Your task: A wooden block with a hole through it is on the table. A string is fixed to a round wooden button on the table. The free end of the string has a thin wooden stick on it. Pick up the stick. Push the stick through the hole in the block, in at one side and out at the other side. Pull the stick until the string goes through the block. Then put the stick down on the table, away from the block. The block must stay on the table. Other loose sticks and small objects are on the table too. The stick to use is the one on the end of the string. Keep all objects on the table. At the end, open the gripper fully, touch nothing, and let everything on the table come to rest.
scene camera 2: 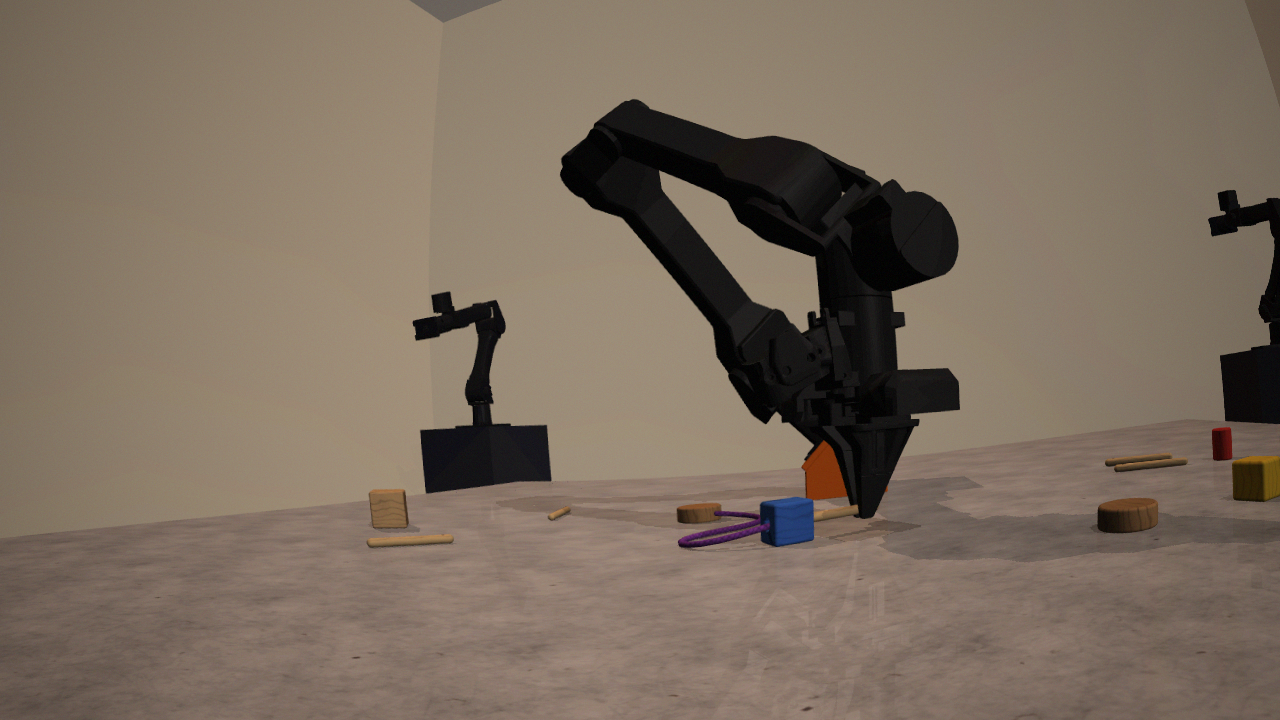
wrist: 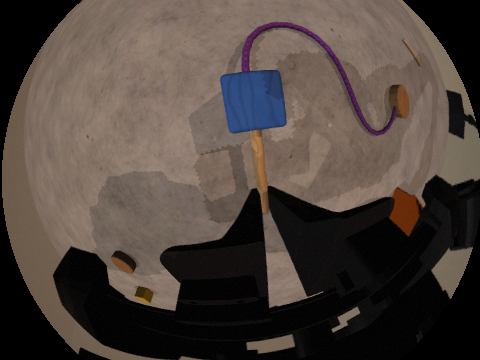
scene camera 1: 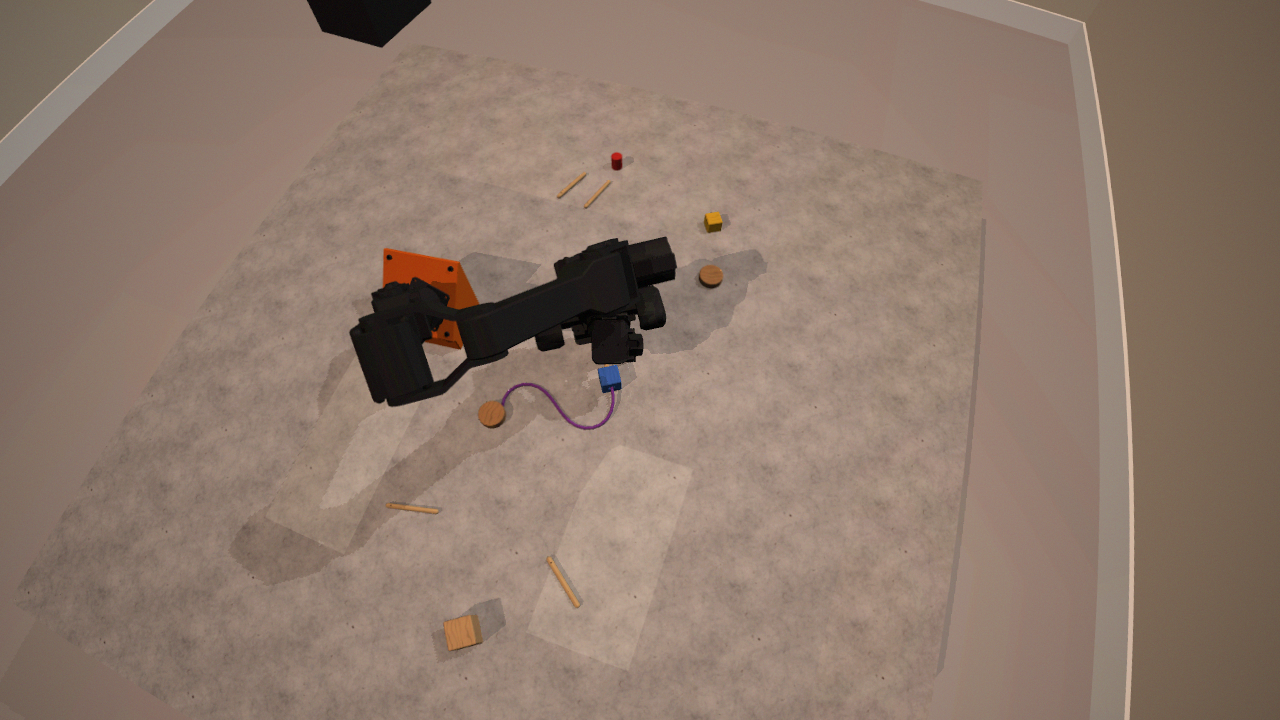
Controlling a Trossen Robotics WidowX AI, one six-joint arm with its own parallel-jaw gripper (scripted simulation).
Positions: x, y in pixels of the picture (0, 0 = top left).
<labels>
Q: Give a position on a wooden cube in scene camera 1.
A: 465, 631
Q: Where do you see a wooden cube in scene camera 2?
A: At 388, 508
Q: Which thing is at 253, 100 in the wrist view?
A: A blue block.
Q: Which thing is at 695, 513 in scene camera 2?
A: A round wooden button.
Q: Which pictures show my gripper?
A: Scene camera 2, the wrist view and scene camera 1: all of them.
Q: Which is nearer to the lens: the blue block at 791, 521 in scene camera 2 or the wooden disc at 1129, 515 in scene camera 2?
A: The wooden disc.
</labels>
